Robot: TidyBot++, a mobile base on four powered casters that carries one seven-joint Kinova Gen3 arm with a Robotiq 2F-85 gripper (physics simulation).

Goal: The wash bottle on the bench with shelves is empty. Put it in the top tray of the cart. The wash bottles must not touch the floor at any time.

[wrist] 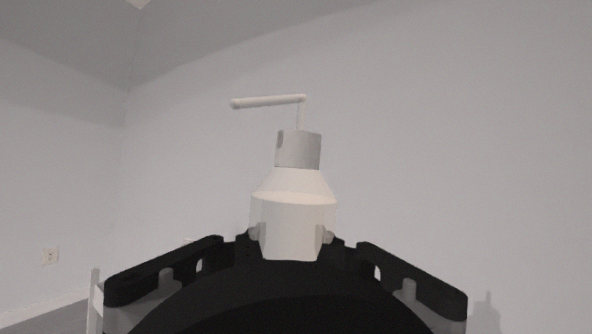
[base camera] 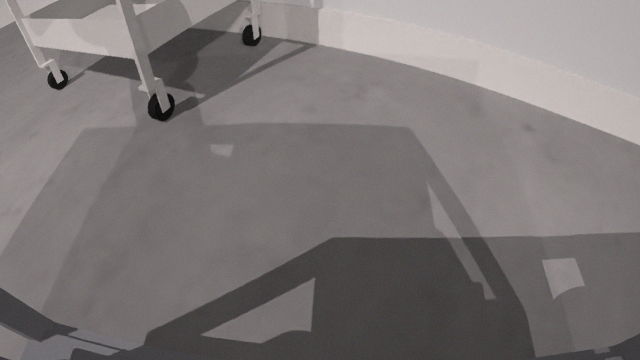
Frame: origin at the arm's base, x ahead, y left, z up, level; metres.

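Where they show: gripper, fingertip midpoint: (wrist: 290,234).
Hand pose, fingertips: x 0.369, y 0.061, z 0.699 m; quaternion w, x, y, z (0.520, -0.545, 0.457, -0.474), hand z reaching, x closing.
Observation:
After its pixels a point has its place.
A white wash bottle (wrist: 293,220) {x 0.308, y 0.053, z 0.728 m} with a grey cap and a thin bent spout stands upright in the wrist view. My gripper (wrist: 290,234) {x 0.369, y 0.061, z 0.699 m} is shut on its body, with a finger at each side; the bottle's lower part is hidden behind the gripper. The white cart (base camera: 134,30) {x 0.545, y 0.305, z -0.213 m} stands at the upper left in the base view, where its legs, a lower tray and black casters show. Its top tray is out of that view. A pale upright post, possibly part of the cart, shows at the lower left in the wrist view. The bench with shelves does not show.
A wall with a pale baseboard (base camera: 400,45) {x 0.763, y -0.122, z -0.355 m} runs behind the cart and along the right in the base view. Shadows lie across the grey floor (base camera: 280,190) {x 0.401, y 0.074, z -0.396 m}. A wall outlet (wrist: 50,256) {x 1.235, y 1.832, z 0.000 m} shows at the left in the wrist view.

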